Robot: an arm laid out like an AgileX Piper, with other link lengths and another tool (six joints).
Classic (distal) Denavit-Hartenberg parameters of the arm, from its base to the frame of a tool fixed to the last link. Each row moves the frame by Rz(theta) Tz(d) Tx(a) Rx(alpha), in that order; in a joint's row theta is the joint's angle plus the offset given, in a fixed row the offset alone. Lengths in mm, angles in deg.
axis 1: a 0; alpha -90; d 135.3; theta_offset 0
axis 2: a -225.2; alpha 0; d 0; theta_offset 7.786
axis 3: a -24.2; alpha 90; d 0; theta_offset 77.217
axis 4: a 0; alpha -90; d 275.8; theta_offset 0
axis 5: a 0; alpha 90; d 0; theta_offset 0
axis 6: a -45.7; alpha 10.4; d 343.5; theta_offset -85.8
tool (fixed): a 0; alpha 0; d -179.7; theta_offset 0
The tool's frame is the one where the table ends.
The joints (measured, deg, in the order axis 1, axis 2, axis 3, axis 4, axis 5, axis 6), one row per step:
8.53 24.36 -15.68 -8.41 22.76 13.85
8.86 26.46 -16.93 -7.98 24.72 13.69
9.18 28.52 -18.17 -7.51 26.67 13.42
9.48 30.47 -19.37 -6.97 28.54 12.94
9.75 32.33 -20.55 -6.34 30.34 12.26
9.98 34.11 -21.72 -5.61 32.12 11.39
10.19 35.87 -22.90 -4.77 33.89 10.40
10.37 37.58 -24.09 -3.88 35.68 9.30
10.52 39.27 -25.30 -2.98 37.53 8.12
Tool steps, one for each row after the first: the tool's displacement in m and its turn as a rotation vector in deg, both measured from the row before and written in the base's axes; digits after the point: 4 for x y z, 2 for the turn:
-0.0005 0.0011 -0.0038 -0.16 2.81 0.09
-0.0007 0.0012 -0.0037 -0.22 2.77 0.15
-0.0010 0.0012 -0.0034 -0.32 2.62 0.27
-0.0011 0.0013 -0.0030 -0.37 2.48 0.39
-0.0013 0.0013 -0.0027 -0.40 2.39 0.49
-0.0015 0.0015 -0.0024 -0.36 2.37 0.58
-0.0017 0.0015 -0.0021 -0.36 2.32 0.67
-0.0019 0.0014 -0.0019 -0.39 2.34 0.74

